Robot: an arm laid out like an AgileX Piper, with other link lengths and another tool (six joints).
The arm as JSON. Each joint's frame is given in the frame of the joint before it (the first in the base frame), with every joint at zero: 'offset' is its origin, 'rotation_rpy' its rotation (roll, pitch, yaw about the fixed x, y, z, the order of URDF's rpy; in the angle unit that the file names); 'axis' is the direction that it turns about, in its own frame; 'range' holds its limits. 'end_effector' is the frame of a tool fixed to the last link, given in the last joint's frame.
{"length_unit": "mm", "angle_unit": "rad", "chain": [
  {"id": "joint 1", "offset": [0.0, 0.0, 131.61], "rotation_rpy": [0.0, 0.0, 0.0], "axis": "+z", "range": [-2.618, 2.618]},
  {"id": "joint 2", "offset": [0.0, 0.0, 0.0], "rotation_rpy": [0.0, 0.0, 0.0], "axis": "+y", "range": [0.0, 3.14]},
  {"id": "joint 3", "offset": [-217.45, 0.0, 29.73], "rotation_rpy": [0.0, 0.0, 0.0], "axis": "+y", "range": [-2.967, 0.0]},
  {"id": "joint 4", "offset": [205.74, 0.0, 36.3], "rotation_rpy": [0.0, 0.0, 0.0], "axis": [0.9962, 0.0, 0.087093], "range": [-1.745, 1.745]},
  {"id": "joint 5", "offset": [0.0, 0.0, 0.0], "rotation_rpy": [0.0, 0.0, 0.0], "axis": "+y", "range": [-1.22, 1.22]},
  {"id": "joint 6", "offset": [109.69, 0.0, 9.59], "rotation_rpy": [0.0, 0.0, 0.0], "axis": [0.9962, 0.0, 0.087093], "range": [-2.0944, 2.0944]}
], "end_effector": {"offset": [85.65, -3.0, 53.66], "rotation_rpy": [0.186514, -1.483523, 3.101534]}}
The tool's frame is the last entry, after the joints.
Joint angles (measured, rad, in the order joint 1, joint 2, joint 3, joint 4, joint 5, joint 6), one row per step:
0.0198, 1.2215, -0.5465, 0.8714, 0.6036, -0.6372
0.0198, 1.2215, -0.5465, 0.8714, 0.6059, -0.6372
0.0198, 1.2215, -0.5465, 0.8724, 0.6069, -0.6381
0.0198, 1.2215, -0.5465, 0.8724, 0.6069, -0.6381
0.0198, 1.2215, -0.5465, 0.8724, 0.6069, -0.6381
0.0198, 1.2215, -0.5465, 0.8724, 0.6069, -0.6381
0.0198, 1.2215, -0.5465, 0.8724, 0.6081, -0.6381
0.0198, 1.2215, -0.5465, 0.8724, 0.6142, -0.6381
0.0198, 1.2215, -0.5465, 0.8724, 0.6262, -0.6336
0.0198, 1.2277, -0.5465, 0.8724, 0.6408, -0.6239
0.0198, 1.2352, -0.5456, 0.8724, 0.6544, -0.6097
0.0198, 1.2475, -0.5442, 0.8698, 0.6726, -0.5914
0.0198, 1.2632, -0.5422, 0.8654, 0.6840, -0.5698
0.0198, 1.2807, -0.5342, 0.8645, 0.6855, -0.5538
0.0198, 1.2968, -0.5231, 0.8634, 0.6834, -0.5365
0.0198, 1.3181, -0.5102, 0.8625, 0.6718, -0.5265
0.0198, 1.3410, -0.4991, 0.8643, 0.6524, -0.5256
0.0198, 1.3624, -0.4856, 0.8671, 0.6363, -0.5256
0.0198, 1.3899, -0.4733, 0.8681, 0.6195, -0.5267
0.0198, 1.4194, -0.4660, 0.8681, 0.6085, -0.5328
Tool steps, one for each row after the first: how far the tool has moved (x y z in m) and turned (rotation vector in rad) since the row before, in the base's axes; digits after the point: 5 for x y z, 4 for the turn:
-0.00032, 0.00032, -0.00013, 0.0009, 0.0015, 0.0015
-0.00010, 0.00021, 0.00003, 0.0008, 0.0003, 0.0008
0.00000, 0.00000, 0.00000, 0.0000, 0.0000, 0.0000
0.00000, 0.00000, 0.00000, 0.0000, 0.0000, 0.0000
0.00000, 0.00000, 0.00000, 0.0000, 0.0000, 0.0000
-0.00017, 0.00017, -0.00006, 0.0005, 0.0008, 0.0008
-0.00084, 0.00085, -0.00033, 0.0025, 0.0040, 0.0039
-0.00166, 0.00149, -0.00073, 0.0070, 0.0099, 0.0042
-0.00215, 0.00163, -0.00262, 0.0103, 0.0202, 0.0019
-0.00229, 0.00130, -0.00325, 0.0117, 0.0239, -0.0023
-0.00340, 0.00163, -0.00509, 0.0128, 0.0343, -0.0013
-0.00288, 0.00047, -0.00598, 0.0093, 0.0356, -0.0073
-0.00300, -0.00052, -0.00738, 0.0052, 0.0343, -0.0113
-0.00344, -0.00108, -0.00773, 0.0035, 0.0342, -0.0145
-0.00302, -0.00209, -0.00894, -0.0037, 0.0314, -0.0143
-0.00158, -0.00269, -0.00813, -0.0087, 0.0216, -0.0129
-0.00290, -0.00221, -0.00832, -0.0070, 0.0243, -0.0107
-0.00335, -0.00237, -0.00943, -0.0095, 0.0283, -0.0086
-0.00323, -0.00140, -0.00857, -0.0084, 0.0268, -0.0003

